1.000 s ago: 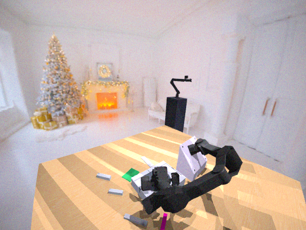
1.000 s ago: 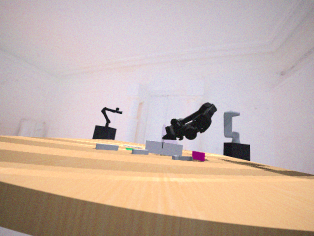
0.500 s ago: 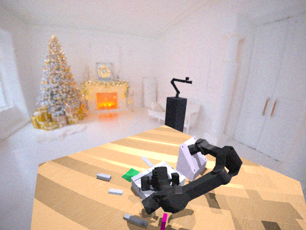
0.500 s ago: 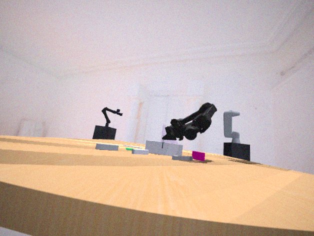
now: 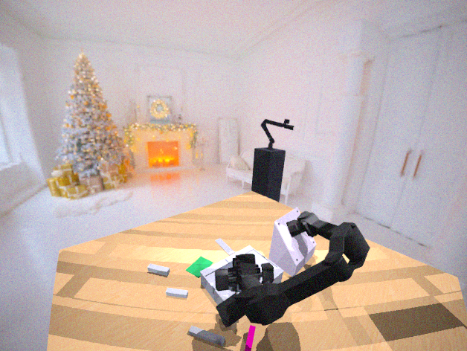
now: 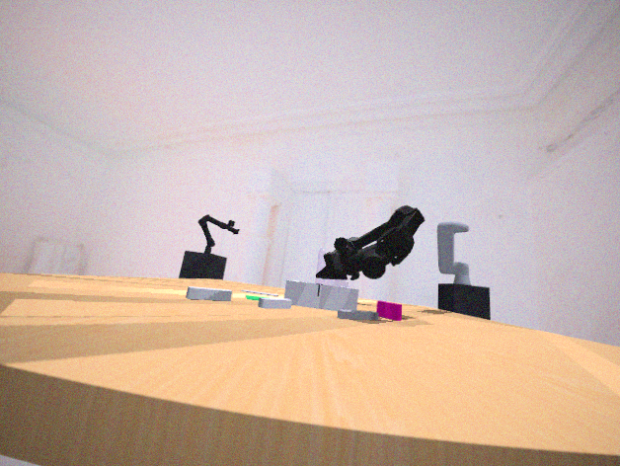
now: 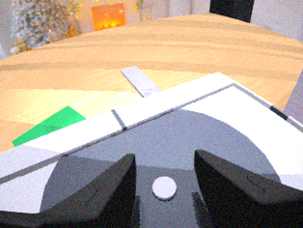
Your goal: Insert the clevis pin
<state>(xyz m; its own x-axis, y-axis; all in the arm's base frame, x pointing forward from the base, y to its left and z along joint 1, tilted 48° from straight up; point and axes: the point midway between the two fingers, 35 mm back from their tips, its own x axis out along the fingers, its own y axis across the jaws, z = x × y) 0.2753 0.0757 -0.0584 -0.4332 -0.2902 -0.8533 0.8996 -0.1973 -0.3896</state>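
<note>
Right now the grey aluminium disc is 30 mm below my gripper tip. The rest, counted from my gripper tip: steel tray: 40 mm below, 10 mm to the left, 10 mm behind; then green flat piece: 150 mm to the right, 80 mm below, 80 mm ahead; then steel clevis pin: 50 mm below.
</note>
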